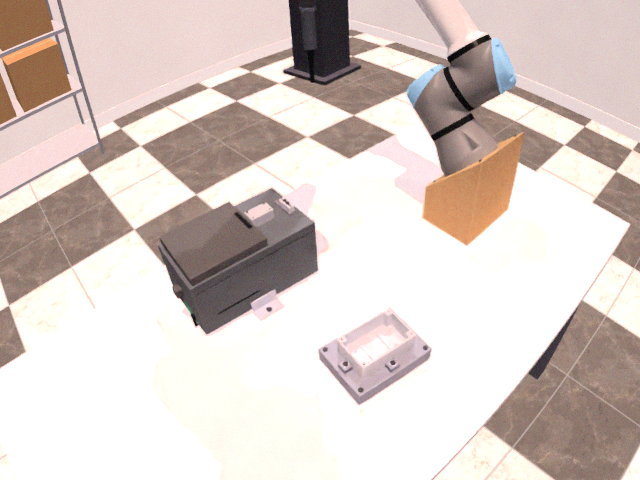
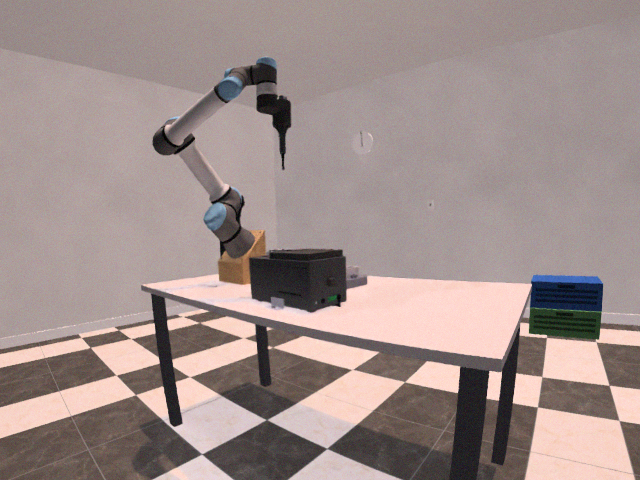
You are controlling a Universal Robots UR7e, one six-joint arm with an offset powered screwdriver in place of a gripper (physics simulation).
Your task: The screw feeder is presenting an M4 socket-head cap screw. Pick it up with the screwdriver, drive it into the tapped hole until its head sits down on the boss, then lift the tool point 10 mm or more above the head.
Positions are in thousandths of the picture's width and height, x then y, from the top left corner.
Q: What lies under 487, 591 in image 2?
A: A screw feeder.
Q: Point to a screw feeder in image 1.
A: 441, 561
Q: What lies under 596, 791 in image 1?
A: A grey fixture plate.
